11 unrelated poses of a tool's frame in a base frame.
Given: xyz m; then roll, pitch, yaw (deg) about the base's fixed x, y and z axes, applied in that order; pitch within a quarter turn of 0, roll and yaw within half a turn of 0.
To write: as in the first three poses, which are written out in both.
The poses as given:
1: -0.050, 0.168, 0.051, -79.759, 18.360, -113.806
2: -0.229, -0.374, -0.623, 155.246, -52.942, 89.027
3: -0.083, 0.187, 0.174, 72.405, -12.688, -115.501
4: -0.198, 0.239, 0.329, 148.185, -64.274, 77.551
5: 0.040, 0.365, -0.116, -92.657, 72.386, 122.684
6: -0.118, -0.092, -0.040, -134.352, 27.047, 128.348
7: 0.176, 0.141, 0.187, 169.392, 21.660, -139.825
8: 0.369, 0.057, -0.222, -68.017, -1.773, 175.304
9: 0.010, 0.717, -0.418, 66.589, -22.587, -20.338
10: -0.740, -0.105, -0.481, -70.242, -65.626, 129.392
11: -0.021, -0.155, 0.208, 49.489, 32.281, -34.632
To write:
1: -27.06, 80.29, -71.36, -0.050, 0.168, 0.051
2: 59.01, 123.18, 162.45, -0.229, -0.374, -0.623
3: 150.51, 72.85, 103.29, -0.083, 0.187, 0.174
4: 43.00, 111.64, 165.75, -0.198, 0.239, 0.329
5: -144.78, 90.80, -17.60, 0.040, 0.365, -0.116
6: -117.68, 128.51, -54.47, -0.118, -0.092, -0.040
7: 67.08, 155.99, 24.87, 0.176, 0.141, 0.187
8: -93.98, 68.03, -91.91, 0.369, 0.057, -0.222
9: -119.78, 68.48, 114.39, 0.010, 0.717, -0.418
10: -122.49, 81.98, -156.91, -0.740, -0.105, -0.481
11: -100.10, 56.69, 50.28, -0.021, -0.155, 0.208
